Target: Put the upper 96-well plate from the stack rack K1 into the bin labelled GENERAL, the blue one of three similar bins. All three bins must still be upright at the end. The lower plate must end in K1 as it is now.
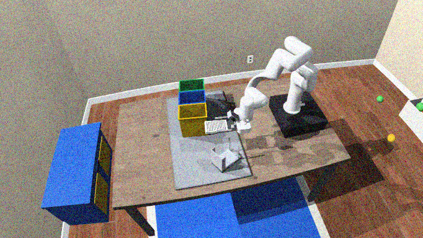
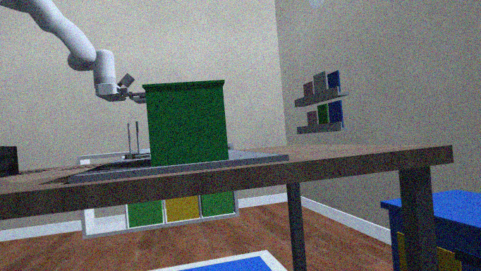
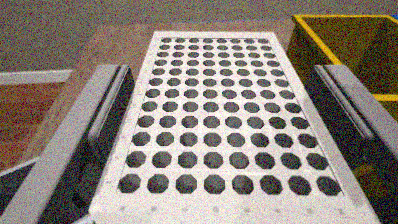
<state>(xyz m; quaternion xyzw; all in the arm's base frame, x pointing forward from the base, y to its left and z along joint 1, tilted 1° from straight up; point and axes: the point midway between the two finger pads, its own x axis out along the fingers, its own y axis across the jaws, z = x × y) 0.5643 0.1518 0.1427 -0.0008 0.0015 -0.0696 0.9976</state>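
Now: the blue bin 340 mm to the right of my hand, 140 mm below it and 110 mm ahead of it. Round my hand: white 96-well plate: 20 mm ahead, 10 mm below; then yellow bin: 200 mm to the right, 140 mm below, 130 mm ahead; then green bin: 470 mm to the right, 140 mm below, 90 mm ahead.
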